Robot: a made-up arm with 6 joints.
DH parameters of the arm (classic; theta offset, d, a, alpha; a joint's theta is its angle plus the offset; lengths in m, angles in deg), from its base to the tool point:
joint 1: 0 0.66 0.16 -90
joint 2: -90 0 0.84 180
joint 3: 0 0 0.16 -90
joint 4: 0 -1.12 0 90
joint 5: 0 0 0 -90
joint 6: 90 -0.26 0 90
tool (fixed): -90 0 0 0
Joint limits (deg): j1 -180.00..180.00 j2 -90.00..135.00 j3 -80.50..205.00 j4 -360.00..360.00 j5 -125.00..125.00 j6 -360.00..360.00
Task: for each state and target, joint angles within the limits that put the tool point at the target. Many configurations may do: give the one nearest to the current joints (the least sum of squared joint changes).
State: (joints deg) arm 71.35 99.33 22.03 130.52 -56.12 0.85
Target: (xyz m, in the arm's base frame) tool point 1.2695 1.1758 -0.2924
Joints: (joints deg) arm 49.01 83.71 14.91 126.58 -63.51 0.85
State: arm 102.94 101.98 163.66 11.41 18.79 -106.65
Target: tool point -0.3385 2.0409 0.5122
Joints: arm 98.99 135.00 143.97 11.62 17.30 -106.65
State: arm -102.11 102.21 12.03 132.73 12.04 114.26
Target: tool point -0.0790 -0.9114 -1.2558
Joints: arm -96.15 129.45 37.92 132.05 5.65 114.26
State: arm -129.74 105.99 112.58 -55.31 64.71 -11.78
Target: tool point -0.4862 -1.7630 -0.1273
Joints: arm -98.63 135.00 109.56 -60.62 107.44 -11.78
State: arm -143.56 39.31 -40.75 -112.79 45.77 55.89
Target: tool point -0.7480 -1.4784 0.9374
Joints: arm -111.50 18.70 -8.81 -109.93 39.12 55.89
